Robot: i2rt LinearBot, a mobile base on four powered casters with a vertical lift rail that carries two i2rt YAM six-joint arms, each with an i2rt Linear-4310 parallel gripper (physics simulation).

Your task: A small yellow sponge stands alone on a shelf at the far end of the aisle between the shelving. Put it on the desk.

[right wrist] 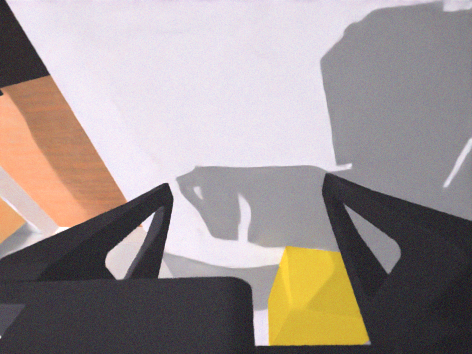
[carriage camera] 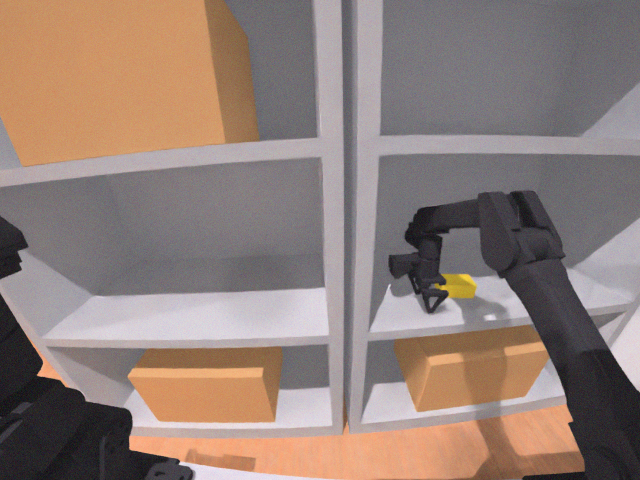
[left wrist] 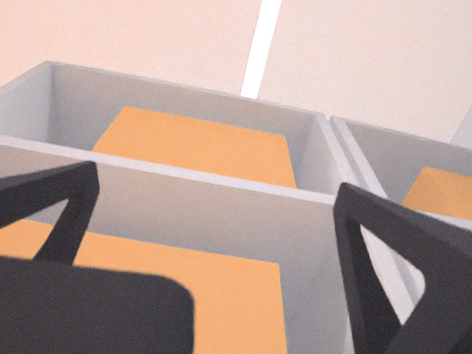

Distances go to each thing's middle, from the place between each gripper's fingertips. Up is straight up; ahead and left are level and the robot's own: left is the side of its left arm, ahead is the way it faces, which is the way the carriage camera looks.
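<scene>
Left hand: 46 cm above the yellow sponge (carriage camera: pixel 459 286), 50 cm short of it, 67 cm to the left of it.
My right gripper is 20 mm below the yellow sponge, 120 mm to the left of it and 60 mm short of it. Going by its middle, the yellow sponge is nearer to my right gripper than to my left hand.
</scene>
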